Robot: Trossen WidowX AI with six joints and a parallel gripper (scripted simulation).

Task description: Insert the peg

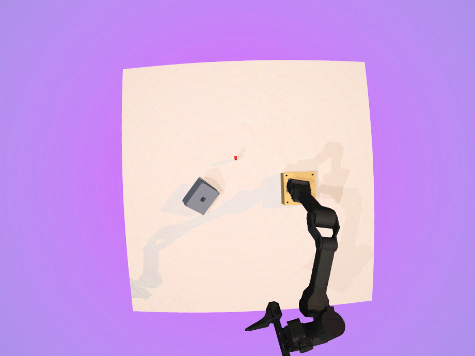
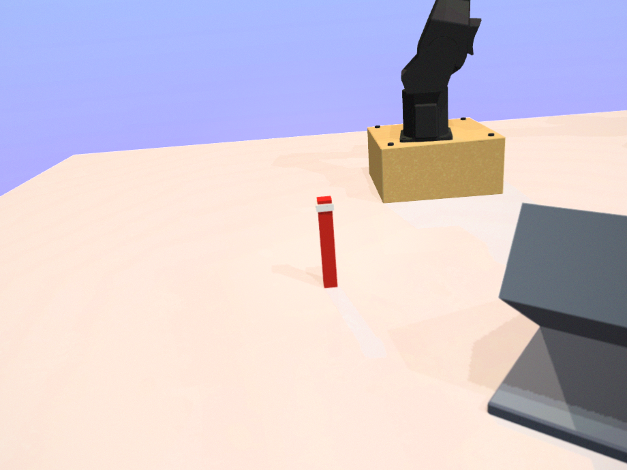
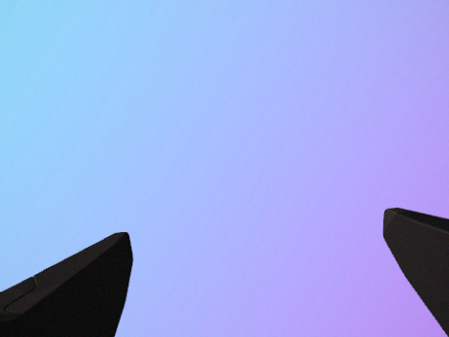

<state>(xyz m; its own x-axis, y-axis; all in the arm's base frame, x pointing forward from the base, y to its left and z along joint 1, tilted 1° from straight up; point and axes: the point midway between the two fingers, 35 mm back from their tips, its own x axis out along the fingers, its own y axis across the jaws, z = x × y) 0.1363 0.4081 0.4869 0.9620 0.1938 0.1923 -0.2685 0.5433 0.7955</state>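
Right now the red peg is 510 mm below my gripper tip, 490 mm to the right of it and 120 mm ahead of it. Round my gripper tip: grey sloped panel: 510 mm below, 290 mm to the right, 250 mm ahead.
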